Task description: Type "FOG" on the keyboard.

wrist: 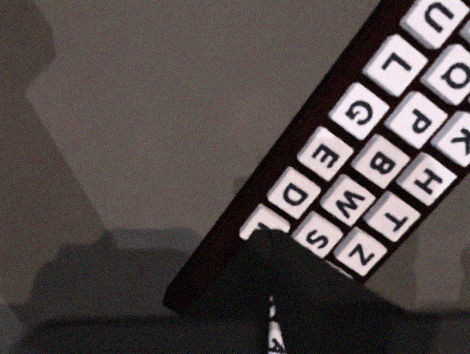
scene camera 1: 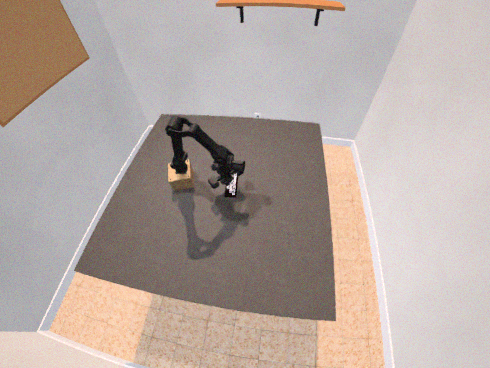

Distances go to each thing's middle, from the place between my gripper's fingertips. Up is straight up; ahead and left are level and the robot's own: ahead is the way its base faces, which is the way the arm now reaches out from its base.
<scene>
Now: the keyboard (wrist: 223, 241) 40 mm to the left of my hand, 30 mm below it and 20 mm ahead of it.
</scene>
